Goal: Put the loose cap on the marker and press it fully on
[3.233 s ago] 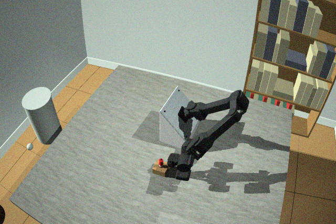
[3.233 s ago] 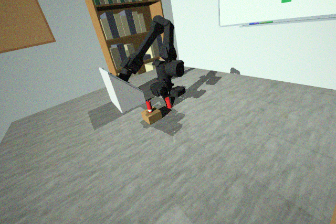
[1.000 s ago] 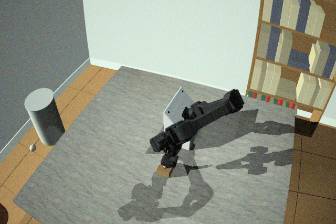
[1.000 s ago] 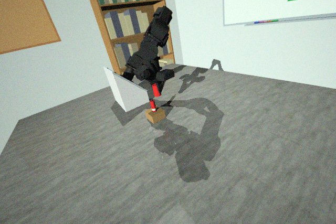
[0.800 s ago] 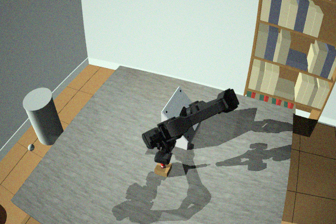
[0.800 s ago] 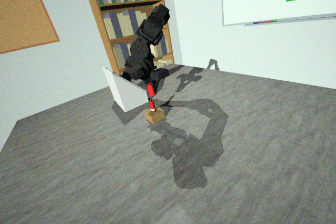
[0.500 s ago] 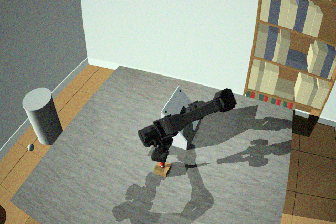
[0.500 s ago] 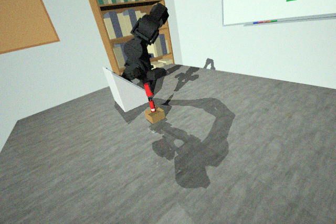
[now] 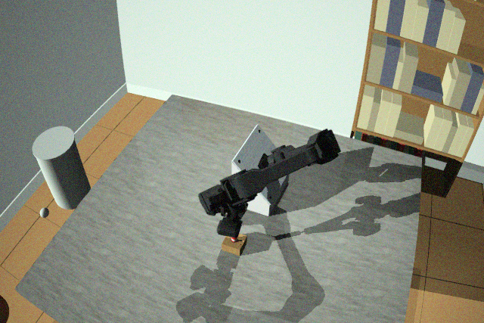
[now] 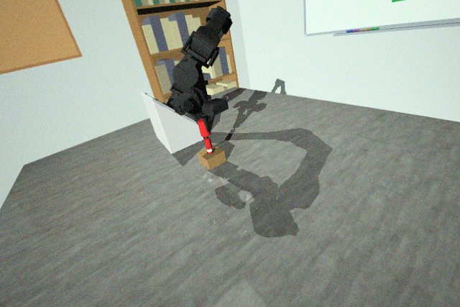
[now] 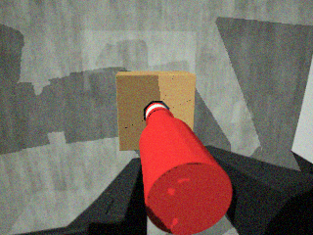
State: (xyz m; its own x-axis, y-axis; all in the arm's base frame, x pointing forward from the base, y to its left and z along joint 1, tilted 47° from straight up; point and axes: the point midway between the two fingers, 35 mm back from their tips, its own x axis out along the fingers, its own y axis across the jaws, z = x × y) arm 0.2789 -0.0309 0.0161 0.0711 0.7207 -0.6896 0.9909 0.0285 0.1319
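Right now my gripper tip is 10 cm above the holder block. Round my gripper tip: red cap: 1 cm above.
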